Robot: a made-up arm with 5 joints.
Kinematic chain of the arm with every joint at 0, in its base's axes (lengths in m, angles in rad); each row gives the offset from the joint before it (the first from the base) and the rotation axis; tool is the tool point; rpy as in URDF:
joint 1: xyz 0.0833 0 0.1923 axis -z
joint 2: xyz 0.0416 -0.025 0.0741 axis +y
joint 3: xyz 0.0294 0 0.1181 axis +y
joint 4: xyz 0.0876 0 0.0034 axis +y
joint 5: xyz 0.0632 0.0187 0 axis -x
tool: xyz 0 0 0 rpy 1.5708 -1.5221 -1.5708
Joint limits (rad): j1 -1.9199..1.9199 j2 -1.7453..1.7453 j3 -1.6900..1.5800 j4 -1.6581..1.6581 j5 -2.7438..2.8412
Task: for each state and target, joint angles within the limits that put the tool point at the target. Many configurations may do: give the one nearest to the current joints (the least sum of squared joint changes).
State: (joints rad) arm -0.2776 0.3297 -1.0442 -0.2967 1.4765
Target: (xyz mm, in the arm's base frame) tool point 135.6 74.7 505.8
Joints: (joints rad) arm -1.0291 0.3194 -1.6081 -0.9025 1.4765
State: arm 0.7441 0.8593 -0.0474 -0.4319 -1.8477
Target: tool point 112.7 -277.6 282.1
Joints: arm 1.4427 0.7214 -0.1312 -0.4691 -1.8477
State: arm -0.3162 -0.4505 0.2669 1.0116 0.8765
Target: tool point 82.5 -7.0 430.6
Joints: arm -0.3504 -1.3690 -0.0863 1.0604 0.8765
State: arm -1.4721 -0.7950 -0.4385 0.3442 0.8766
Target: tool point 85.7 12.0 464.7
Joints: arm -1.9142 -1.1832 -0.1318 0.6126 0.8766
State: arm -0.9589 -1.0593 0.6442 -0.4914 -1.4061
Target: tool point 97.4 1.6 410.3
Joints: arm -0.5730 -1.5890 0.9004 -0.4883 -1.4061
